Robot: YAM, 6 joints.
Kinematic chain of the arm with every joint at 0, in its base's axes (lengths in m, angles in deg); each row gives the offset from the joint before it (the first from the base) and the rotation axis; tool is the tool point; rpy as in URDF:
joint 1: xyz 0 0 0.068 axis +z
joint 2: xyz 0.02 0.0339 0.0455 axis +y
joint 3: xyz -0.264 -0.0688 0 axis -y
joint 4: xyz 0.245 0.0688 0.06 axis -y
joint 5: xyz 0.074 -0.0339 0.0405 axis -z
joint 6: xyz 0.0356 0 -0.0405 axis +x
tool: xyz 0 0 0 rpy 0 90 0
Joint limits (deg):
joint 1: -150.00..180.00
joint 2: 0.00..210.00
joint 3: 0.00..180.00
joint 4: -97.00..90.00
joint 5: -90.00..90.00
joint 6: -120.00..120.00
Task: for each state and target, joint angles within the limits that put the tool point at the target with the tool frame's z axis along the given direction. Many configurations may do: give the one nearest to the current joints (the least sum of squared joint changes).
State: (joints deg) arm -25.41 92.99 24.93 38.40 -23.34 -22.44
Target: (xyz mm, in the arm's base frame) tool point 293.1 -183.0 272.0 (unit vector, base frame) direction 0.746 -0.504 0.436
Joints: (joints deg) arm -31.77 95.58 44.75 76.69 2.05 -22.44
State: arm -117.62 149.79 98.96 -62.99 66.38 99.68
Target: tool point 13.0 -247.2 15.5 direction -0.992 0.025 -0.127
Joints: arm -78.98 138.19 57.69 -68.83 75.59 99.68
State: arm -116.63 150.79 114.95 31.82 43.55 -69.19
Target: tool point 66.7 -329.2 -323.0 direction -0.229 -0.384 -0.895
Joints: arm -76.66 198.66 101.54 26.83 18.14 -69.19
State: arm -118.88 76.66 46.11 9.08 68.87 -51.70
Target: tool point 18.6 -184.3 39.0 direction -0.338 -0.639 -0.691
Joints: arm -79.26 103.30 7.94 44.62 26.82 -51.70
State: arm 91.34 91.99 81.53 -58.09 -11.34 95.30
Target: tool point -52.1 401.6 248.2 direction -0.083 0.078 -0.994
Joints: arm 97.03 117.85 106.44 -73.56 -4.17 95.30
